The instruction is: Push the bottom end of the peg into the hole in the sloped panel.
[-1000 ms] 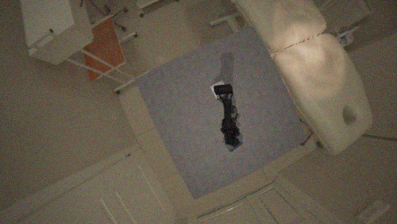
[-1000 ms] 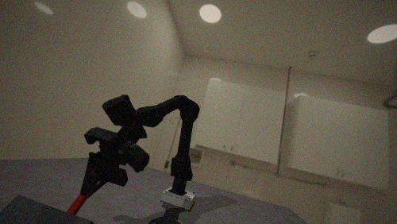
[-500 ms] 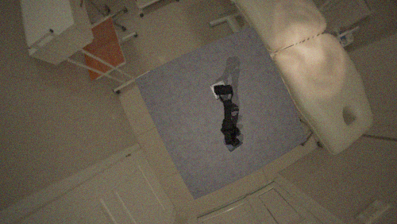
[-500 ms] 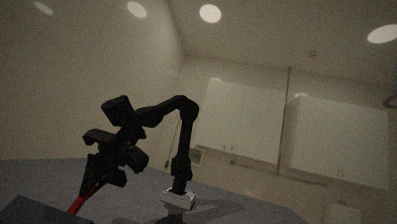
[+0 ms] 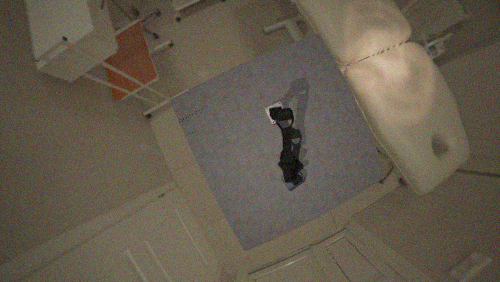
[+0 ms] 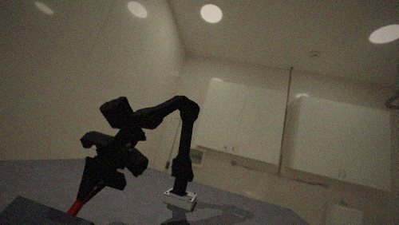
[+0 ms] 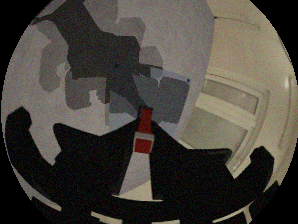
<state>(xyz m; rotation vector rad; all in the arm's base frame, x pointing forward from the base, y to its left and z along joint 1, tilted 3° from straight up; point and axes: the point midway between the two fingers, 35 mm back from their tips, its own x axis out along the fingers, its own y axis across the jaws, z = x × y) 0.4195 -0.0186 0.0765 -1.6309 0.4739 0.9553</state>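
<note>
Now: gripper tip 30 mm short of the grey sloped panel, 10 mm to the right of it and 50 mm above it. Also, from my gripper tip: red peg (10 mm behind, 10 mm above).
</note>
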